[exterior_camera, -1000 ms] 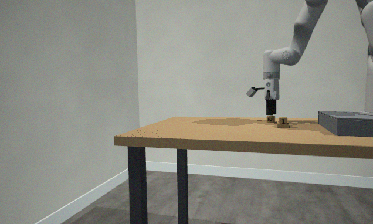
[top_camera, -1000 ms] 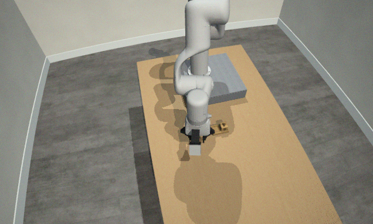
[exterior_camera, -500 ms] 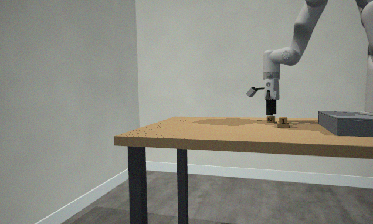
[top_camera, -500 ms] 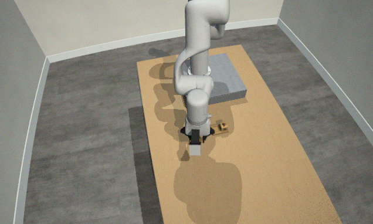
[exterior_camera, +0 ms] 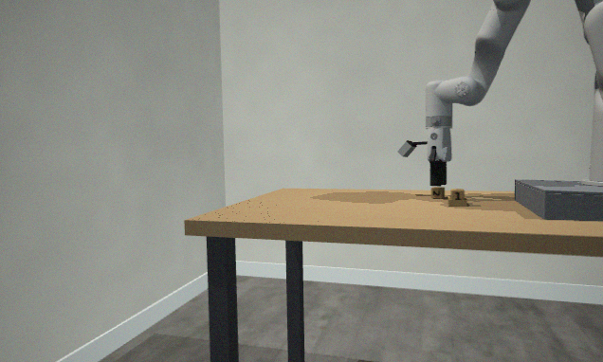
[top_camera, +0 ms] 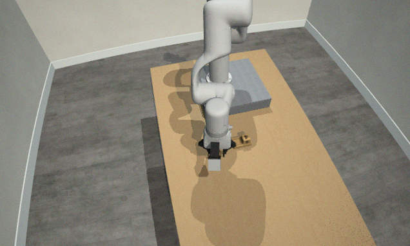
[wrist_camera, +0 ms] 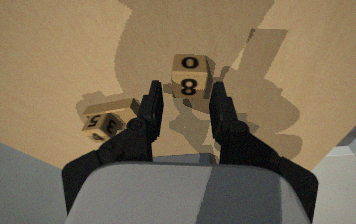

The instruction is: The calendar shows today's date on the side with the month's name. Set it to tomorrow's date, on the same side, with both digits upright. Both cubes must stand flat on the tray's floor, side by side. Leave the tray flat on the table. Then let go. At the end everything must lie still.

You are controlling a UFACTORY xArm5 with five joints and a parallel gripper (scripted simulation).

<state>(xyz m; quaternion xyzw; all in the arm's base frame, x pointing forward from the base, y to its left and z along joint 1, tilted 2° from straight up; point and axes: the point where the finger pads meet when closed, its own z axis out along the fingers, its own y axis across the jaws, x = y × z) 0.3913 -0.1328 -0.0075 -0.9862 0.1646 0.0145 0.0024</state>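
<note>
My hand is 40 mm above the wooden cube. The rest, counted from my hand: wooden tray (40 mm behind, 120 mm to the left, 50 mm below).
</note>
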